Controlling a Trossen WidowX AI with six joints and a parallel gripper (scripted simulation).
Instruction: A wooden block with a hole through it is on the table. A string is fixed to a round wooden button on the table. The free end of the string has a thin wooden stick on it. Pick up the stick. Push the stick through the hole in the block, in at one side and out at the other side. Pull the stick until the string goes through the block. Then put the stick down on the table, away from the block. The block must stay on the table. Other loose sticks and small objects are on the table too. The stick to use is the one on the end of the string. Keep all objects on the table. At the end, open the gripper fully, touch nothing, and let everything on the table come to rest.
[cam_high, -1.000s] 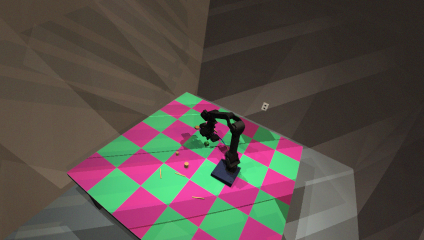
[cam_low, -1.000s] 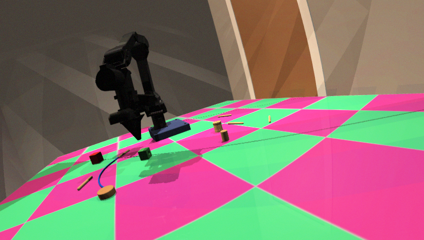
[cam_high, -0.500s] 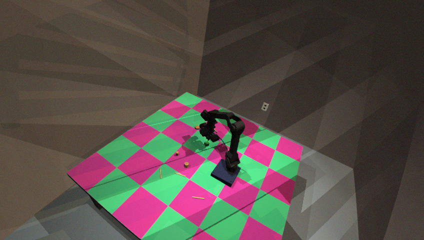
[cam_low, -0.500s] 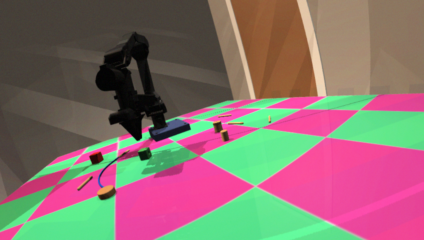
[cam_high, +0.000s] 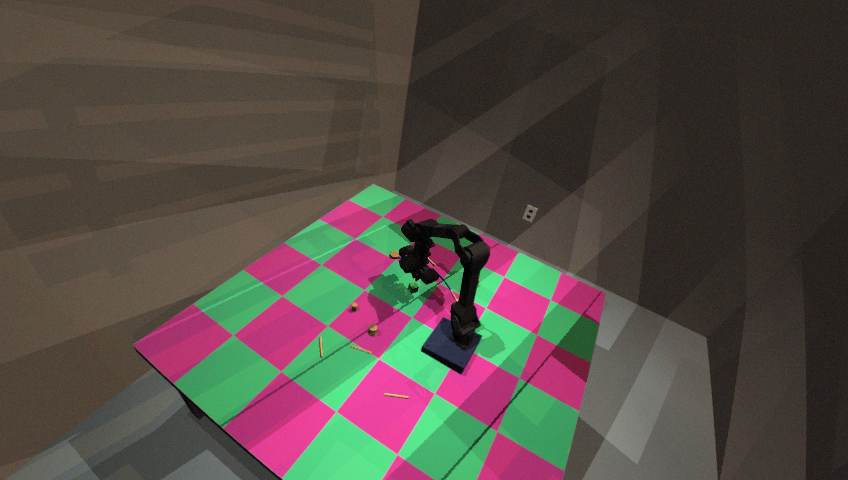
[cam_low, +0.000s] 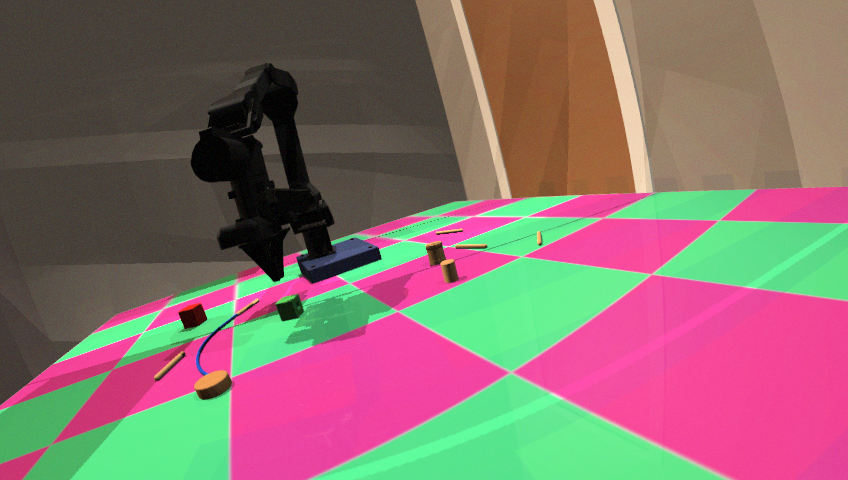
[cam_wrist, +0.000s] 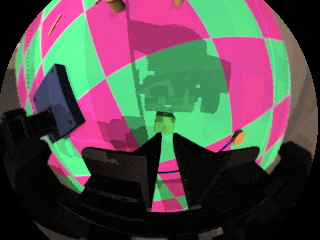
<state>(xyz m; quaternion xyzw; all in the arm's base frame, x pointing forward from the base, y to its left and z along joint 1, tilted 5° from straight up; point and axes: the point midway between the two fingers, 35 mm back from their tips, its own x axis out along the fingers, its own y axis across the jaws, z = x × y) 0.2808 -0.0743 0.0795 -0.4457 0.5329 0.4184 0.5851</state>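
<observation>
My gripper tip is now 50 mm above the green block. Also, from my gripper tip: red cube (210 mm to the right, 150 mm behind, 40 mm below); then round wooden button (180 mm ahead, 90 mm to the right, 50 mm below).
</observation>
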